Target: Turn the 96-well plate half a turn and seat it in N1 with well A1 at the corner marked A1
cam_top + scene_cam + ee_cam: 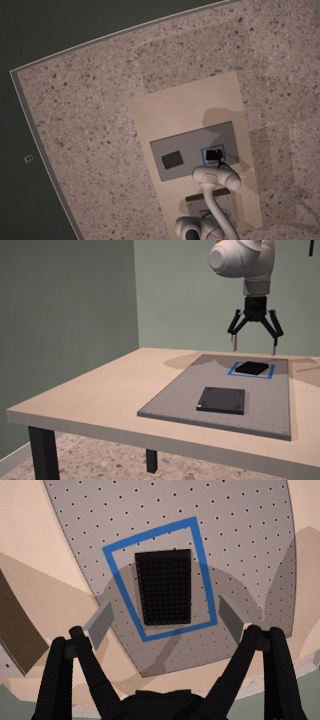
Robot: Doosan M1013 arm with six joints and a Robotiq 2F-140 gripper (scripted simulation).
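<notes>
Right now the black 96-well plate is 7 cm below my hand. Round my hand: small white A1 mark (11 cm ahead, 43 cm to the left, 6 cm below); plate nest N1 (6 cm ahead, 35 cm to the left, 7 cm below).
</notes>
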